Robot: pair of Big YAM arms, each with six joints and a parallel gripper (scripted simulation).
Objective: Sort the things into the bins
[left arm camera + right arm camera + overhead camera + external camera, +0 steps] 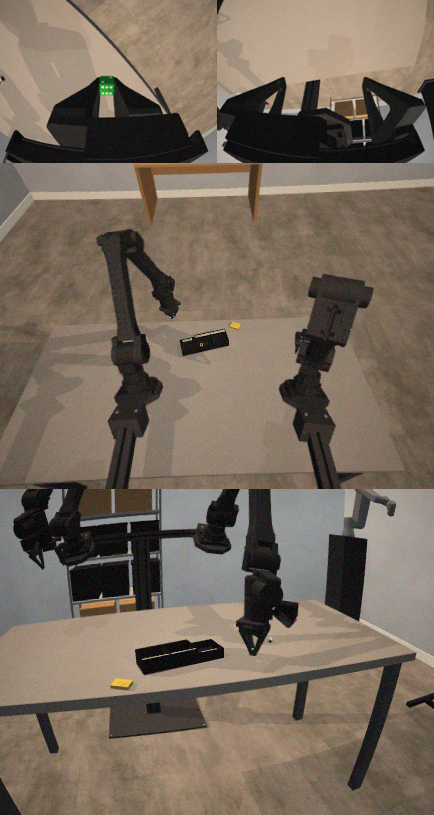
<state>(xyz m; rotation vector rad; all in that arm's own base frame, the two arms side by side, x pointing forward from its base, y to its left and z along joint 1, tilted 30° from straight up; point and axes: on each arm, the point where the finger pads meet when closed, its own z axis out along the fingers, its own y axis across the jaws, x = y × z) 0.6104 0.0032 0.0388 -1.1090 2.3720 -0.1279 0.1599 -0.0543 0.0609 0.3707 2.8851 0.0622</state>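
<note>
Right now the small yellow ring is 150 mm behind my left hand, 170 mm to the right of it and 60 mm below it. Also, from my left hand: small white piece (230 mm behind, 140 mm to the left, 60 mm below); small black piece (140 mm behind, 190 mm to the right, 60 mm below); green cube (right at my left hand).
</note>
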